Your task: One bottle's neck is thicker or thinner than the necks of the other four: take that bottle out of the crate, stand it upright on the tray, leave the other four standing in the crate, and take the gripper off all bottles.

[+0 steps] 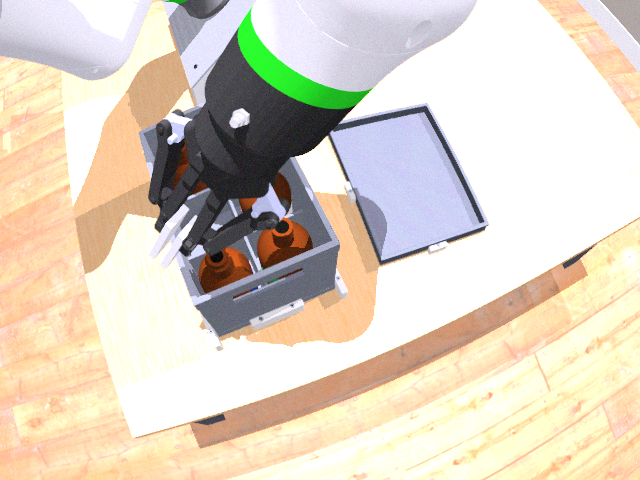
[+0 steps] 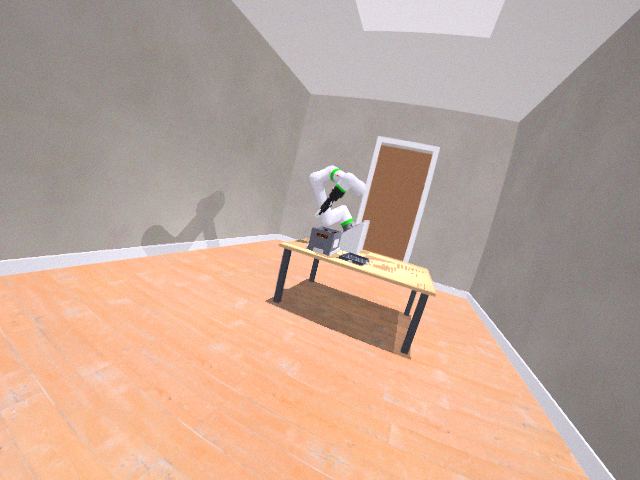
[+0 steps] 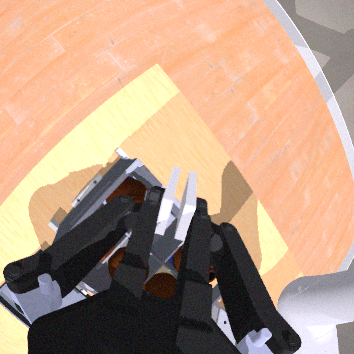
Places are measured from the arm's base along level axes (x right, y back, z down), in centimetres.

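Where they show: gripper, fingertip midpoint: (image 1: 164, 253) (image 2: 316, 216) (image 3: 180, 182); arm's base, origin of the base link: (image 2: 350, 229).
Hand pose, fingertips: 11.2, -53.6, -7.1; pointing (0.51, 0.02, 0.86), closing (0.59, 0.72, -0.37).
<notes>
Each offset is from my fingertips to the centre of the thing, as dx, dy, dz. "pt": to the spot under its first point. Level surfaces: height alone.
My gripper (image 1: 169, 246) (image 2: 321, 212) (image 3: 180, 182) is shut with nothing between its pale pads; it hangs tilted above the crate's left side. The grey crate @[-7.5, +11.7, +17.2] (image 1: 315, 277) (image 2: 323, 249) stands on the table. Brown bottles stand in its compartments: a front-left bottle @[-4.6, +2.3, +17.4] (image 1: 222, 273), a front-right bottle @[-13.1, +4.0, +17.4] (image 1: 286, 250) and another bottle @[-12.2, +12.4, +17.4] (image 1: 282, 188) behind it. More brown shows at the back, behind the fingers. Fingers and palm hide much of the crate, so I cannot compare all necks. The grey tray @[pt -35.4, +14.0, +25.4] (image 1: 408, 180) (image 2: 354, 258) lies right of the crate and is empty.
Small pale brackets @[pt -10.1, -2.6, +23.0] (image 1: 277, 313) stand around the crate, and others @[pt -35.9, +1.7, +24.5] (image 1: 437, 246) border the tray. A grey upright panel (image 2: 355, 237) stands behind the crate. The wooden table @[dz +26.0] (image 1: 516, 155) (image 2: 398, 273) carries everything.
</notes>
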